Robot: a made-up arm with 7 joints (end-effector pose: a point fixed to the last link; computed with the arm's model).
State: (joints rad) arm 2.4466 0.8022 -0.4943 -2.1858 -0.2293 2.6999 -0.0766
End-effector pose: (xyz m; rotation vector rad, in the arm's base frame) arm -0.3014 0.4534 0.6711 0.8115 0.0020 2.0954
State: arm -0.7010 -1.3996 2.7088 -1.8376 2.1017 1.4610 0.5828
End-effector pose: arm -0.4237 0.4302 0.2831 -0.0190 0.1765 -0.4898
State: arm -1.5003 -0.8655 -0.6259 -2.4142 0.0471 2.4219 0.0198
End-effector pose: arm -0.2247 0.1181 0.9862 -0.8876 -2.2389 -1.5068
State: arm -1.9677 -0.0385 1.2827 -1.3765 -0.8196 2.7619 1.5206
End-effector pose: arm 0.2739 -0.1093 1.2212 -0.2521 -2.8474 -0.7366
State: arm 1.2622 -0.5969 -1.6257 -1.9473 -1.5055 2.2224 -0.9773
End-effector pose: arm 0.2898 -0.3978 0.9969 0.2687 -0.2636 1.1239
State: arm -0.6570 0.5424 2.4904 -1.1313 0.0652 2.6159 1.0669
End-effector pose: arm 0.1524 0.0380 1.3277 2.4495 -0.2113 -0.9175
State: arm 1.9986 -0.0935 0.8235 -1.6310 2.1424 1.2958 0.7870
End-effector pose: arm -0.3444 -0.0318 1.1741 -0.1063 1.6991 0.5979
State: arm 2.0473 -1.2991 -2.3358 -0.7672 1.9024 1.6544 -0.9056
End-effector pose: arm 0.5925 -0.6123 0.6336 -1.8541 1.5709 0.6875
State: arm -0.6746 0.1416 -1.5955 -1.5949 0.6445 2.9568 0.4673
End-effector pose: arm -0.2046 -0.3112 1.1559 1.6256 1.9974 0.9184
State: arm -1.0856 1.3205 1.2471 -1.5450 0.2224 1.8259 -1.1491
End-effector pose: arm 0.5757 -0.3372 0.6208 2.4013 -0.7987 0.1099
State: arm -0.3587 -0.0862 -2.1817 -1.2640 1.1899 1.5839 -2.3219
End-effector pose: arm -0.4056 -0.2587 1.2413 -0.3756 -1.4542 0.4631
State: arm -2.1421 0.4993 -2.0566 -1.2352 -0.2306 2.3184 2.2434
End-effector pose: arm -0.4273 0.0059 1.2440 1.9604 -0.4012 -0.8141
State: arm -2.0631 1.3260 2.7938 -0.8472 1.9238 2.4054 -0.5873
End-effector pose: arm -0.2773 -0.5918 1.0517 -1.6502 0.3058 -0.0703
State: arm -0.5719 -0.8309 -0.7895 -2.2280 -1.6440 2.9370 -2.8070
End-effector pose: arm -0.2141 -0.0755 1.0427 0.0690 1.3547 1.2378
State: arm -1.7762 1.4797 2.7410 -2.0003 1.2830 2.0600 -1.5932
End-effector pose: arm 0.0203 -0.3925 1.0022 -1.9228 0.8906 -0.8297
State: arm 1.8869 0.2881 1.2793 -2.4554 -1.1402 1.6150 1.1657
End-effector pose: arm -0.3146 0.0424 0.8800 1.2340 -0.7192 2.6728
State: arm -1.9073 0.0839 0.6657 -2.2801 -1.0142 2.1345 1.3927
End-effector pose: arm 0.0979 -0.2849 0.9340 -1.1836 -1.0904 -1.3824
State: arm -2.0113 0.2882 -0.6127 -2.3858 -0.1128 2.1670 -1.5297
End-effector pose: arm -0.3629 -0.2318 0.8265 0.6370 -1.1338 -1.3974
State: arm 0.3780 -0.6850 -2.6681 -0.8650 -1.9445 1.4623 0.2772
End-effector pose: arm -0.6202 -0.3852 1.0542 -1.5797 0.6688 -1.6031
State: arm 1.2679 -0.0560 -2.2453 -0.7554 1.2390 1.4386 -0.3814
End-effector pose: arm 0.1760 -0.2761 1.3420 1.3430 -1.9823 -0.0297
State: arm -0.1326 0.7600 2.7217 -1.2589 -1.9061 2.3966 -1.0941
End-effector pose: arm 0.1860 0.0266 1.3416 -0.3318 1.5932 -2.0510
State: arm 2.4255 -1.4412 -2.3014 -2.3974 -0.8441 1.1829 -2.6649
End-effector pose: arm 0.3765 -0.0345 0.3888 -1.7417 -1.2734 -0.5816
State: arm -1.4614 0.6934 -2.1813 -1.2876 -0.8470 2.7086 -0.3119
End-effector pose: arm -0.2835 -0.3389 1.2339 -1.2141 0.9216 -1.1403
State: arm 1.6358 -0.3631 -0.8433 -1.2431 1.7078 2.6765 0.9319
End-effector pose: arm 0.2111 -0.0348 1.2796 1.9480 0.3648 -2.1371
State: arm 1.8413 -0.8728 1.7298 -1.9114 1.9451 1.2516 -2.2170
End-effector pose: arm -0.2621 -0.5862 0.7507 -0.2477 -2.1076 -0.2198
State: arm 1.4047 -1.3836 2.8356 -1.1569 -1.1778 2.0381 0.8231
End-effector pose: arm -0.2087 -0.7507 0.3883 -1.0351 -0.1035 -1.2903
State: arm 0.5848 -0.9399 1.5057 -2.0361 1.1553 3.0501 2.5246
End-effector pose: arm -0.5572 0.0475 0.8667 0.9689 -0.1578 -1.6381
